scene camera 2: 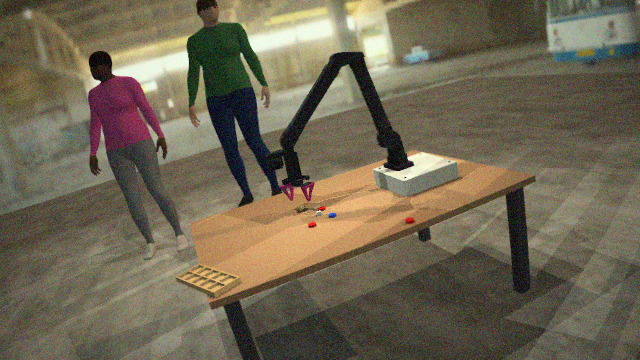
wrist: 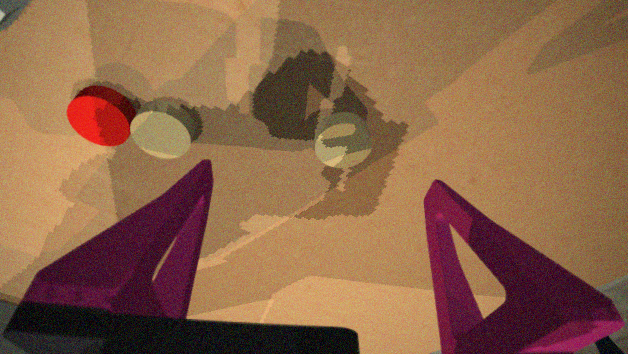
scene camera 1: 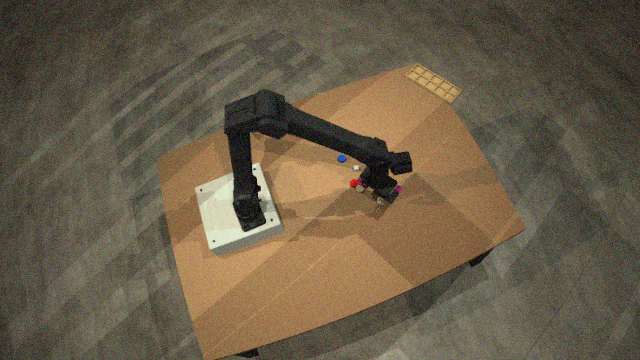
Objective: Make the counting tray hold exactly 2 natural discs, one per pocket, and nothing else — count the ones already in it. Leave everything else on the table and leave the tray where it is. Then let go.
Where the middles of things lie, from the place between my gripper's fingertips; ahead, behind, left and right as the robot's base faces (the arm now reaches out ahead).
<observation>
My gripper is now 48 cm short of the counting tray (scene camera 2: 213, 282), 36 cm to the right of it and 3 cm above it.
</observation>
